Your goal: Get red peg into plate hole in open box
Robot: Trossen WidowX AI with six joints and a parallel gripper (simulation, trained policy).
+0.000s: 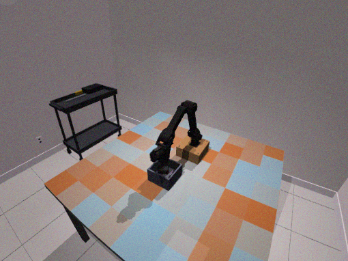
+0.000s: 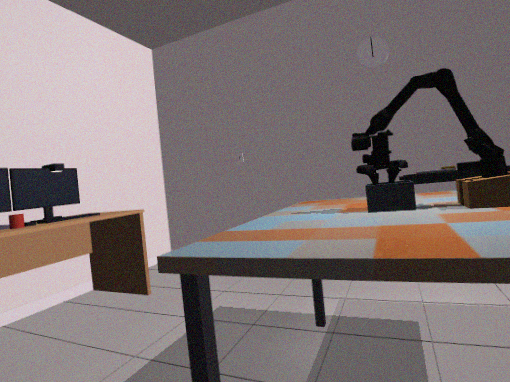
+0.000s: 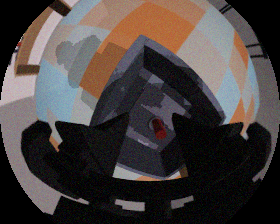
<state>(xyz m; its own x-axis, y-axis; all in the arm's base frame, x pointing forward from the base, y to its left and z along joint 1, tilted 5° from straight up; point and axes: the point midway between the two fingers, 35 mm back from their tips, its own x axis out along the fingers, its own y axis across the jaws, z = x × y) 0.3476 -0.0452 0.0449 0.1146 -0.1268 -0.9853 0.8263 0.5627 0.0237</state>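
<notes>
My gripper tip is 20 mm past the red peg, 10 mm to the right of it and 30 mm above it. The rest, counted from my gripper tip: dark grey box: 20 mm behind, 10 mm to the left, 50 mm below; pale plate: 20 mm behind, 10 mm to the left, 30 mm below.
</notes>
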